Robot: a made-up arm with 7 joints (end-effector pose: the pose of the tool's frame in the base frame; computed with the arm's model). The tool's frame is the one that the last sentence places. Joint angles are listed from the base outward.
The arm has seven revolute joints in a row. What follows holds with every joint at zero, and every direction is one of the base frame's.
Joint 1 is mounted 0.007 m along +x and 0.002 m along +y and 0.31 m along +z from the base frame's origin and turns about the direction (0, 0.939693, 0.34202).
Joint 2 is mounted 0.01 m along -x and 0.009 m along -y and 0.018 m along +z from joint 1 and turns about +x.
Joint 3 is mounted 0.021 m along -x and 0.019 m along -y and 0.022 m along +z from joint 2 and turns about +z.
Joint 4 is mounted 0.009 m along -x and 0.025 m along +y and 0.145 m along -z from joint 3 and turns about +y.
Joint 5 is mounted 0.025 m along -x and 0.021 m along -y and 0.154 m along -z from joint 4 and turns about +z.
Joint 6 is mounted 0.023 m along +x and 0.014 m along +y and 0.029 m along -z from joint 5 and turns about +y.
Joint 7 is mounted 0.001 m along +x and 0.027 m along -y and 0.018 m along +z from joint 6 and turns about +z.
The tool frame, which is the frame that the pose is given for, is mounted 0.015 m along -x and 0.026 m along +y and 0.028 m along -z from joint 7; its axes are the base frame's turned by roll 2.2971, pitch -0.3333 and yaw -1.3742 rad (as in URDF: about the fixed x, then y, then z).
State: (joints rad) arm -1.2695 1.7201 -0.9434 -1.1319 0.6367 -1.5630 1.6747
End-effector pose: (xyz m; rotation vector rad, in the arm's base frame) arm 0.2069 0.1393 0.3801 0.5218 2.5525 -1.6749
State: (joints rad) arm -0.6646 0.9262 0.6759 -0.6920 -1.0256 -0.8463 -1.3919
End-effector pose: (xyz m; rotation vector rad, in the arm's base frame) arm 0.1735 0.1793 0.2699 -0.1235 0.7170 1.5058
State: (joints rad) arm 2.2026 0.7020 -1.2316 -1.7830 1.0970 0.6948 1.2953
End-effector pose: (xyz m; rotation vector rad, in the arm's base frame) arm -0.1060 -0.1457 0.3263 0.8780 1.5801 -0.6420
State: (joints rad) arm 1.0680 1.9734 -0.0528 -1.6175 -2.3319 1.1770 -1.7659
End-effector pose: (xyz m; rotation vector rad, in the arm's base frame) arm 0.0797 0.2045 0.2138 1.1379 -1.8372 1.1692
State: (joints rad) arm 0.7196 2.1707 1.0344 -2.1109 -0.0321 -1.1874 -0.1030
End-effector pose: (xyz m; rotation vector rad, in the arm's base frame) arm 0.1299 -0.0425 0.3867 1.5561 1.3881 -0.0423
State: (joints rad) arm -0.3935 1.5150 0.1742 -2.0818 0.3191 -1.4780 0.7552
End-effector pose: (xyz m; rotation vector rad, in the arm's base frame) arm 0.1217 -0.0081 0.3946 1.4105 1.7374 -1.0099
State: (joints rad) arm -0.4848 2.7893 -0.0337 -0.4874 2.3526 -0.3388 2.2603
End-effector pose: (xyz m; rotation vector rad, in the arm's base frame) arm -0.0754 0.0772 0.6089 -0.9459 -1.0063 2.7231
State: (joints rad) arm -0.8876 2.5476 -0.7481 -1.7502 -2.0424 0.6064 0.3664
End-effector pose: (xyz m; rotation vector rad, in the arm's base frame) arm 0.0849 0.1367 0.4221 0.5209 -0.4314 1.8174
